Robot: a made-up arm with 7 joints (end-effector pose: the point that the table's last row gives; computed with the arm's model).
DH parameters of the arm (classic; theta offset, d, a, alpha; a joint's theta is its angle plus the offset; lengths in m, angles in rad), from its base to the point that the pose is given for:
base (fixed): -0.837 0 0.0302 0
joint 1: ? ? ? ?
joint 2: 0 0.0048 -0.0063 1.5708
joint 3: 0 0.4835 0.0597 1.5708
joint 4: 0 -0.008 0.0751 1.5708
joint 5: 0 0.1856 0.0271 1.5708
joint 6: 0 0.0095 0.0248 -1.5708
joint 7: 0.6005 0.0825 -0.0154 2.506
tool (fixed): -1.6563 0.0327 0 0
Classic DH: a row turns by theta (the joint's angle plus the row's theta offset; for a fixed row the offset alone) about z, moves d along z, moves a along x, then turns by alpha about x.
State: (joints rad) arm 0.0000 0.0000 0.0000 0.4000 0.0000 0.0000 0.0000
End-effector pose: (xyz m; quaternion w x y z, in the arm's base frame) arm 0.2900 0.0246 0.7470 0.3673 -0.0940 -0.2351 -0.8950
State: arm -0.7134 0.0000 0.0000 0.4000 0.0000 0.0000 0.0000
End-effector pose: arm 0.2549 -0.1634 0.7470 0.0317 -0.1702 -0.1874 -0.9669
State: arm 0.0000 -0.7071 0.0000 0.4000 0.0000 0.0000 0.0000
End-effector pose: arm 0.0258 0.0246 0.8436 0.2632 0.2217 -0.3477 -0.8722
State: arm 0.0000 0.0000 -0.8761 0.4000 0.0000 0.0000 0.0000
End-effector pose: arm 0.2255 -0.1974 0.7470 0.0470 0.1848 0.1730 0.9663
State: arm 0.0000 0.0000 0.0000 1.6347 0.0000 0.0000 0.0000
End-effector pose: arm 0.3137 0.0246 1.0613 0.1634 0.4414 -0.4043 -0.7842
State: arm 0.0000 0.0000 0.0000 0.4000 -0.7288 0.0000 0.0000
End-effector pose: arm 0.2572 0.0493 0.7331 0.6239 -0.0616 -0.3747 -0.6830
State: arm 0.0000 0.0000 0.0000 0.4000 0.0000 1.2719 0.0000
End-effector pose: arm 0.2187 0.0246 0.7359 0.4351 -0.6072 0.0290 -0.6642
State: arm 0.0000 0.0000 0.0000 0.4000 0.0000 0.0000 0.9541
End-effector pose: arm 0.3092 0.0156 0.7551 0.0354 0.1172 0.0090 0.9924
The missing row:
joint 1: 0.837 0.4374 0.0068 -1.5708
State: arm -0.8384 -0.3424 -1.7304 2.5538 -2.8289 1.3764 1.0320
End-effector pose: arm -0.2515 0.1125 1.1112 0.4166 0.7001 0.1947 -0.5463
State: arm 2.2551 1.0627 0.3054 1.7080 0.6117 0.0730 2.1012
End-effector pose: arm -0.4715 0.4877 0.5120 0.2887 -0.5430 0.0700 -0.7854
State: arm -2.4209 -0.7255 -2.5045 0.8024 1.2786 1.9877 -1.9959
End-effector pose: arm 0.2148 0.3537 0.6370 0.6690 0.0244 0.7425 0.0214
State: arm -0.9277 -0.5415 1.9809 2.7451 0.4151 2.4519 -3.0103
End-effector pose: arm -0.1365 0.3127 0.9689 0.4287 0.1773 -0.1250 0.8770
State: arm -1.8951 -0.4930 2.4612 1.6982 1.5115 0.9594 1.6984
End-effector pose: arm 0.3641 0.3799 0.8504 0.1682 0.4477 -0.5517 0.6833
